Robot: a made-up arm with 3 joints. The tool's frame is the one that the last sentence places.
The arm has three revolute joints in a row. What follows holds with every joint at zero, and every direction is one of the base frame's. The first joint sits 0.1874 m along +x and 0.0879 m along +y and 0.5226 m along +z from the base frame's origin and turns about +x. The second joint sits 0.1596 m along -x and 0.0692 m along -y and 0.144 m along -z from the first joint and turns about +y. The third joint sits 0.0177 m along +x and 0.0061 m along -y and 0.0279 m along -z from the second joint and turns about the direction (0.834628, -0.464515, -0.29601). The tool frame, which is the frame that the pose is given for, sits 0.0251 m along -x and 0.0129 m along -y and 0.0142 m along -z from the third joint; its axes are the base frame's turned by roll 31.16, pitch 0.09 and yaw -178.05 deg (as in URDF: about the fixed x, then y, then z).
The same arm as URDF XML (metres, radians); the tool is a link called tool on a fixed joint. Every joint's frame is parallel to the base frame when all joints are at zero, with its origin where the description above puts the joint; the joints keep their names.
<robot name="arm">
<link name="base"/>
<link name="link1"/>
<link name="link2"/>
<link name="link3"/>
<link name="tool"/>
<joint name="joint 1" type="continuous"><parent link="base"/><child link="link1"/><origin xyz="0.1874 0.0879 0.5226"/><axis xyz="1 0 0"/></joint>
<joint name="joint 2" type="continuous"><parent link="link1"/><child link="link2"/><origin xyz="-0.1596 -0.0692 -0.144"/><axis xyz="0 1 0"/></joint>
<joint name="joint 3" type="continuous"><parent link="link2"/><child link="link3"/><origin xyz="0.0177 -0.0061 -0.0279"/><axis xyz="0.834628 -0.464515 -0.29601"/></joint>
<joint name="tool_fixed" type="fixed"><parent link="link3"/><child link="tool"/><origin xyz="-0.0251 -0.0129 -0.0142" rpy="0.5438 0.0016 -3.1076"/></joint>
</robot>

